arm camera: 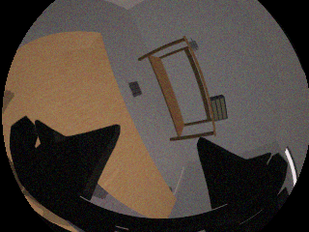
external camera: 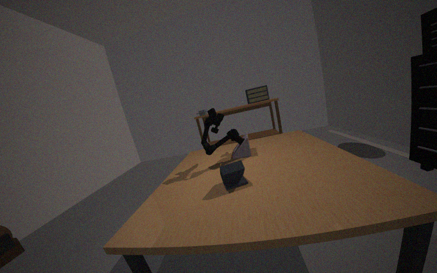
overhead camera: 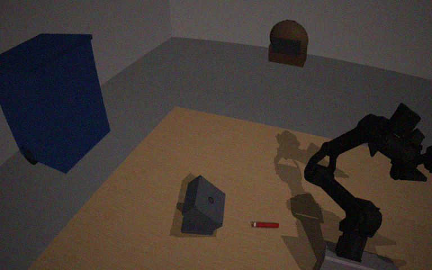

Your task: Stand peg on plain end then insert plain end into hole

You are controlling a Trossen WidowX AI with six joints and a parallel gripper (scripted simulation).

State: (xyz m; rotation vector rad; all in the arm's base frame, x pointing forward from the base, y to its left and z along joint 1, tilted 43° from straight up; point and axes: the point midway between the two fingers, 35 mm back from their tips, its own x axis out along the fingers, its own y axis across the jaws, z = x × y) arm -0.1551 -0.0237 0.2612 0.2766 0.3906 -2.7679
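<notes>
Now: the red peg 460 mm ahead of my gripper tip, 80 mm to the left of it and 270 mm below it. From my gripper tip the other things lie so: grey sloped panel 630 mm ahead, 120 mm to the left, 200 mm below.
</notes>
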